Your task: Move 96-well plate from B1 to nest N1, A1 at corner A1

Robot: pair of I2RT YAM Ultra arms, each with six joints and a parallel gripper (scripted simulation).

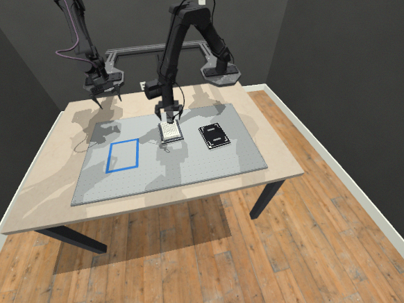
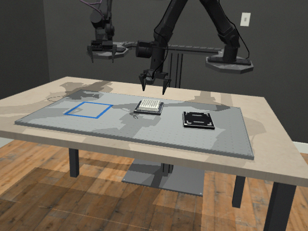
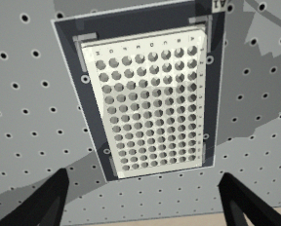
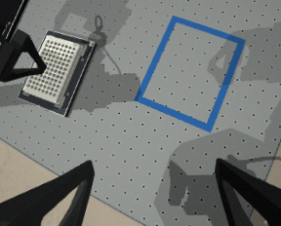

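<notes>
Now: left hand 6 cm above the white 96-well plate, 1 cm to the left of it and 1 cm short of it. Also, from my left hand: black plate nest (23 cm to the left, 8 cm below, 7 cm ahead).
</notes>
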